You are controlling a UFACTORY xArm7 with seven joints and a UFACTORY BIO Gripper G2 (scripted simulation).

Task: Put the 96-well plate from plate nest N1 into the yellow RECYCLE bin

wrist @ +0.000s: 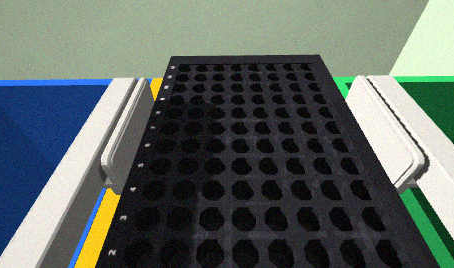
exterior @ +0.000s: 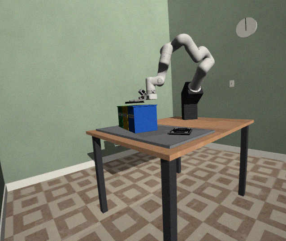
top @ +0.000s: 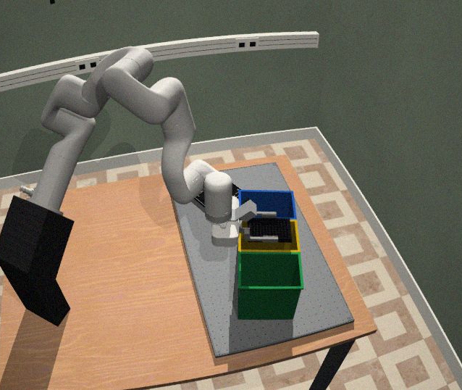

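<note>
Now: hand 130 mm above the yellow bin. Also, from my hand: blue bin (20 mm ahead, 130 mm to the left, 130 mm below); green bin (20 mm behind, 130 mm to the right, 130 mm below); black 96-well plate (10 mm below).
</note>
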